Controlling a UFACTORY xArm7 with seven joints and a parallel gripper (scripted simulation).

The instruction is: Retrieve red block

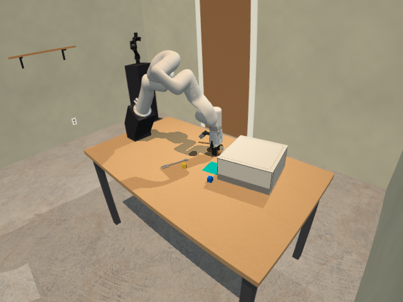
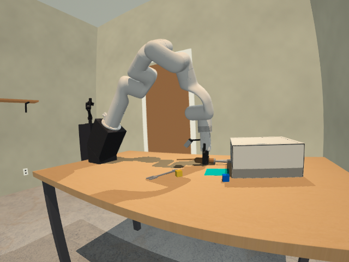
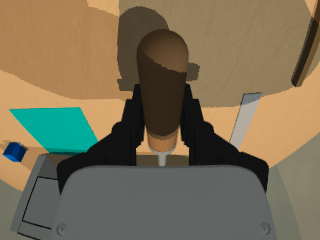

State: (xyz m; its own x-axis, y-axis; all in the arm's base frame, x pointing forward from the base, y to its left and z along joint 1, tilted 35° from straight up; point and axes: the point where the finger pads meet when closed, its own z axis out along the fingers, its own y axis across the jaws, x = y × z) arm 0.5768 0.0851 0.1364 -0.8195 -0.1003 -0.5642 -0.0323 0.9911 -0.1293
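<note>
Right now the teal square is 140 mm to the right of my hand, 80 mm ahead of it and 20 mm below it. The rest, counted from my hand: yellow block 220 mm to the right, 80 mm behind, 10 mm below; grey rod 100 mm to the left, 70 mm ahead, 20 mm below; thin wooden stick 110 mm to the left, 110 mm behind, 20 mm below.
</note>
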